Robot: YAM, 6 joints.
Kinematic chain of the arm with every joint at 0, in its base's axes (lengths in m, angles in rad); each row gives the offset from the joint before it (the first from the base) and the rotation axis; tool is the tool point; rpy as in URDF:
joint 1: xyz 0 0 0.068 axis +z
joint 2: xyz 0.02 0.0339 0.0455 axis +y
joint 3: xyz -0.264 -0.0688 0 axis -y
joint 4: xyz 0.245 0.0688 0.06 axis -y
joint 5: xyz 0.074 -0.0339 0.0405 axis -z
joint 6: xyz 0.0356 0 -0.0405 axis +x
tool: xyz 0 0 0 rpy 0 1.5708 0
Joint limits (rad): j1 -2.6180..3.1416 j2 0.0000..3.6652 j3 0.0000..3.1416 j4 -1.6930..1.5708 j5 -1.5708..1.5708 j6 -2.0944..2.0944
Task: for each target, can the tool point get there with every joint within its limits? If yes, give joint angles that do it. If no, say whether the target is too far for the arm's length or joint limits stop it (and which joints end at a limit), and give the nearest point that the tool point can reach.
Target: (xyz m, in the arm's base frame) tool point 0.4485 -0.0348 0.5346
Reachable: yes | joints -0.0699 2.3169 2.5816 1.0293 0.0959 0.6793
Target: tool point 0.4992 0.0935 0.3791
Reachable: yes | joints 0.2329 2.1182 1.9779 0.2911 0.7489 0.7936
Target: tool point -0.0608 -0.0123 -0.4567
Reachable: no: joint limits stop it (at a limit: joint 1, joint 2) | nearest point -0.1061 -0.0029 -0.3510 | short by 0.115 m
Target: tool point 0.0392 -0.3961 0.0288
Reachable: yes | joints -1.4842 2.2715 0.9540 0.6873 -0.1346 -0.8707
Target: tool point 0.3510 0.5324 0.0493
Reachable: yes | joints 0.9802 3.1286 2.6426 0.4291 -0.1386 -1.7565
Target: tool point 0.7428 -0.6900 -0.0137
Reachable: no: too far | nearest point 0.4695 -0.4361 0.0340 | short by 0.376 m
